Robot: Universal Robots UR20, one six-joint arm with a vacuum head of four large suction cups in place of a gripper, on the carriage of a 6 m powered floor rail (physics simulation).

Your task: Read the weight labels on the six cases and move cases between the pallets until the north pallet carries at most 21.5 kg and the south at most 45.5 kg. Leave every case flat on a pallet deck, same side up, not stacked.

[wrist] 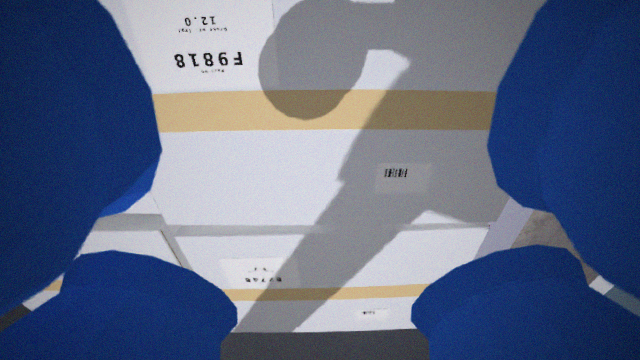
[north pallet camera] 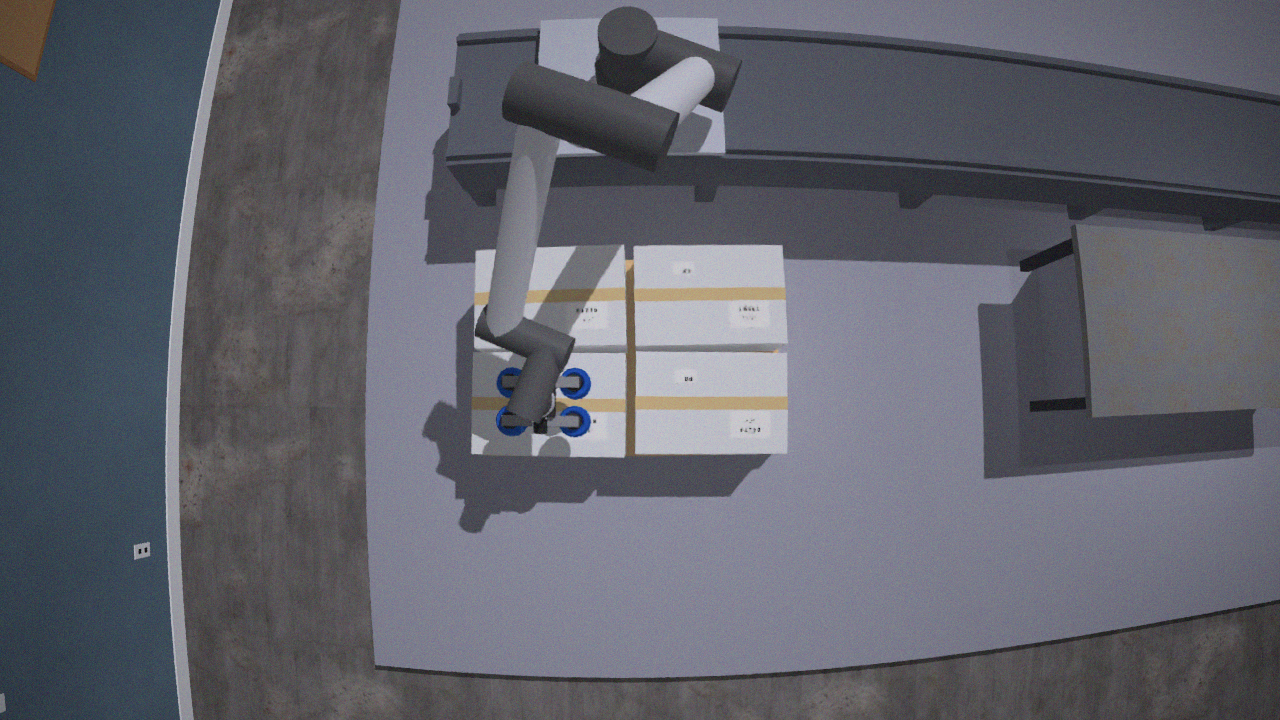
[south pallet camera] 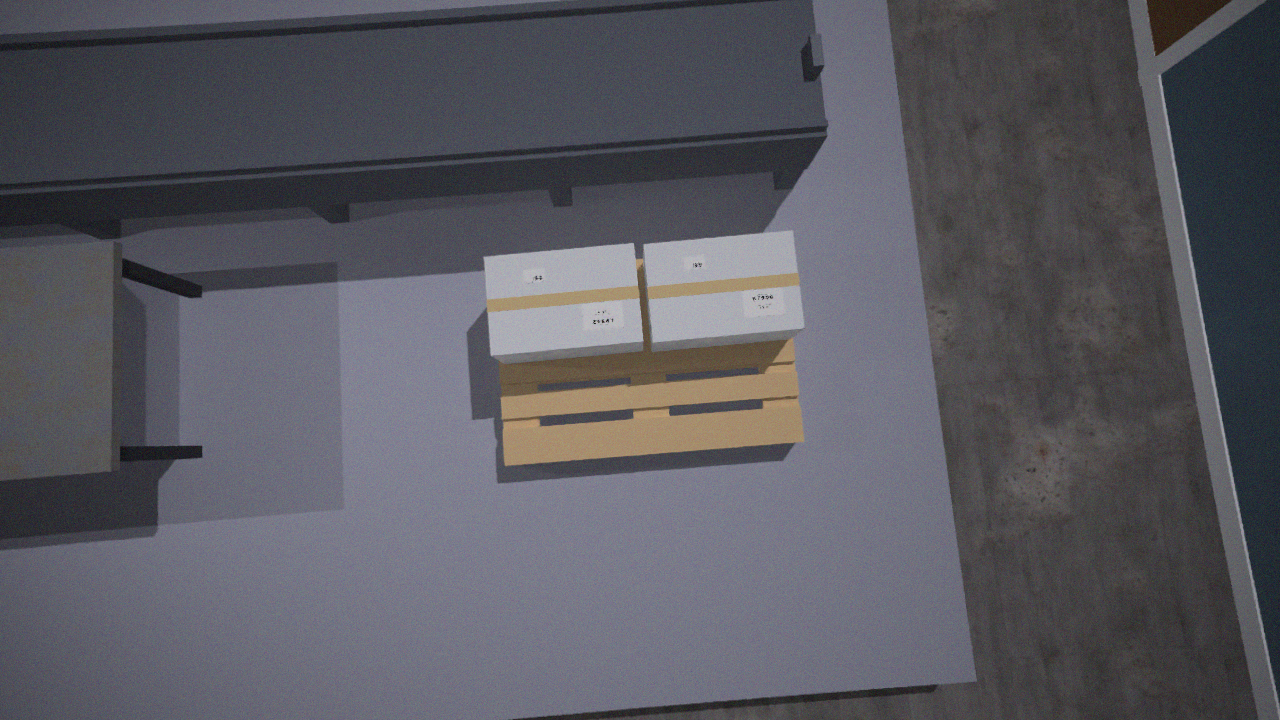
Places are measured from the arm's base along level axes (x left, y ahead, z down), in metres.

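Pixels of known places: hand, its tool point: (wrist: 324,236).
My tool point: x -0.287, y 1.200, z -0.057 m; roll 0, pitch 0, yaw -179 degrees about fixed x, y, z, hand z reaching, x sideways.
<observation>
Behind a point stands the place of what it marks.
My suction head (north pallet camera: 543,402) {y 1.199, x -0.287, z -0.057 m} (wrist: 322,200) {y 1.199, x -0.287, z -0.057 m} is open, its four blue cups above the front left case (north pallet camera: 608,438) {y 1.323, x -0.084, z 0.143 m} (wrist: 250,175) {y 1.112, x -0.185, z 0.143 m} on the north pallet (north pallet camera: 630,394) {y 1.153, x -0.007, z 0.427 m}. Cup shadows fall on its top. In the wrist view its label reads F9818, 12.0, upside down. The back left case (north pallet camera: 572,268) {y 0.700, x -0.215, z 0.147 m} (wrist: 430,255) {y 0.924, x -0.490, z 0.148 m}, the back right case (north pallet camera: 707,322) {y 0.905, x 0.280, z 0.158 m} and the front right case (north pallet camera: 680,429) {y 1.293, x 0.177, z 0.185 m} lie flat beside it; their weights are too small to read. On the south pallet (south pallet camera: 653,434) {y 1.323, x 5.489, z 0.426 m}, a left case (south pallet camera: 563,331) {y 0.923, x 5.184, z 0.160 m} and a right case (south pallet camera: 716,313) {y 0.900, x 5.752, z 0.164 m} lie flat in the back row, weights unreadable.
The grey floor rail (north pallet camera: 895,98) (south pallet camera: 402,89) runs behind both pallets, with the arm's white carriage (north pallet camera: 563,44) {y -0.178, x -0.255, z 0.000 m} behind the north pallet. A table (north pallet camera: 1181,322) {y 0.909, x 2.391, z 0.040 m} (south pallet camera: 53,358) {y 0.901, x 3.456, z 0.040 m} stands between the pallets. The south pallet's front half shows bare slats.
</observation>
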